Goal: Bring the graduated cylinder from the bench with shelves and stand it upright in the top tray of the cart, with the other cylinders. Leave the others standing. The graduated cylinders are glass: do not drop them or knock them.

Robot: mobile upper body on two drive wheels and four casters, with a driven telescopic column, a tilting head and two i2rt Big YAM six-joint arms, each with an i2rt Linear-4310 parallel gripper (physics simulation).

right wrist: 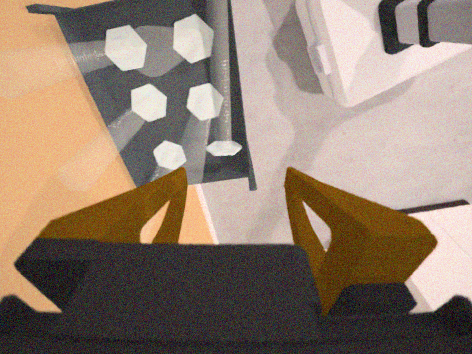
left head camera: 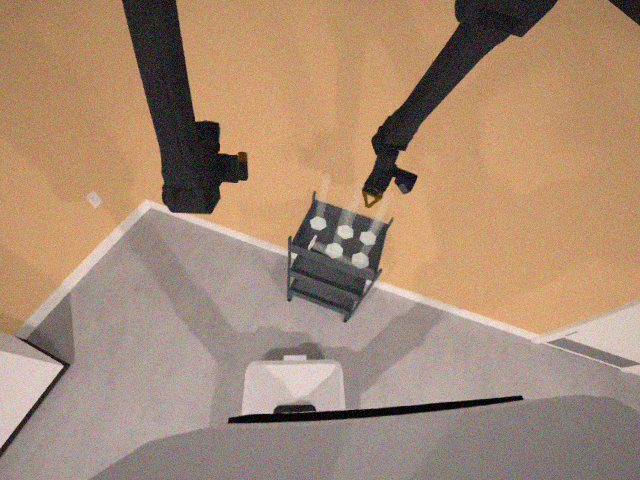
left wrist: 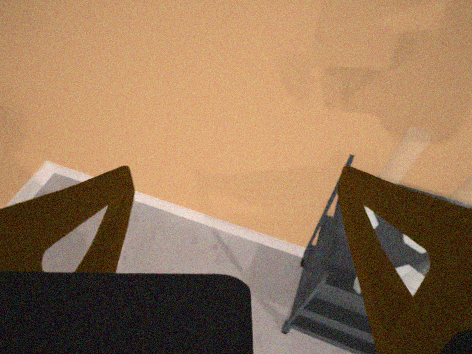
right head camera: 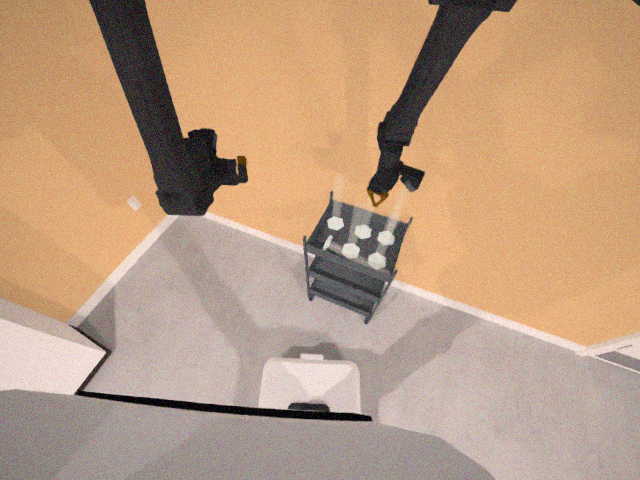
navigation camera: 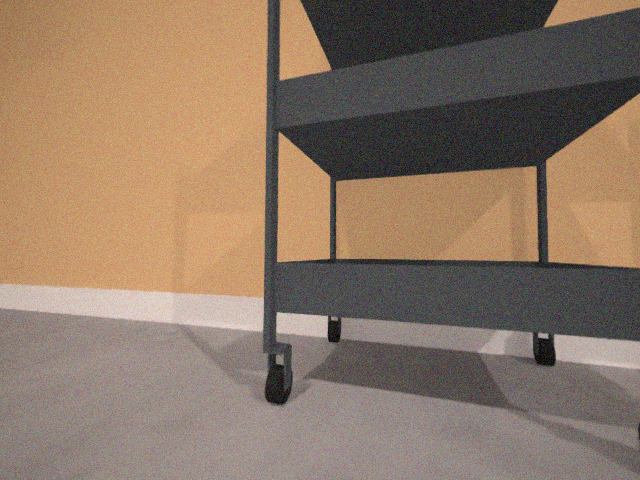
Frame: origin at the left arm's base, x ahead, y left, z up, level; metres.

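Seen in the pictures: left gripper, fingertip midpoint: (left wrist: 236,178) (right head camera: 229,160); right gripper, fingertip midpoint: (right wrist: 235,176) (left head camera: 370,202) (right head camera: 378,201).
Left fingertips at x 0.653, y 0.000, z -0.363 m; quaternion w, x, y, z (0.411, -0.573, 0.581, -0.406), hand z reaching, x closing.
Note:
Offsets run from my left fingertips to a thing's top centre. "*": to the spot under its first point.
A dark three-tier cart (left head camera: 310,253) (right head camera: 330,256) (right wrist: 225,170) (navigation camera: 413,289) stands by the orange wall. Several clear graduated cylinders with white hexagonal bases @[* dx +0.276, dy -0.322, dz -0.604 m] (left head camera: 317,223) (right head camera: 335,223) @[* dx +0.224, dy -0.482, dz -0.586 m] (right wrist: 149,102) stand in its top tray. Another cylinder @[* dx +0.126, dy -0.293, dz -0.568 m] (left head camera: 313,242) (right head camera: 328,242) (right wrist: 220,75) lies on its side along the tray's near edge. My right gripper (left head camera: 370,198) (right head camera: 377,197) (right wrist: 235,176) is partly open and empty, above the cart in the head views. My left gripper (left head camera: 242,166) (right head camera: 241,169) (left wrist: 236,178) is wide open and empty, left of the cart. The bench with shelves does not show.
A white rounded box (left head camera: 294,379) (right head camera: 310,379), perhaps my own base, is below the cart in the head views. A white block (left head camera: 25,382) (right head camera: 46,351) is at the lower left. The orange wall (left head camera: 491,180) (navigation camera: 129,155) rises behind the cart.

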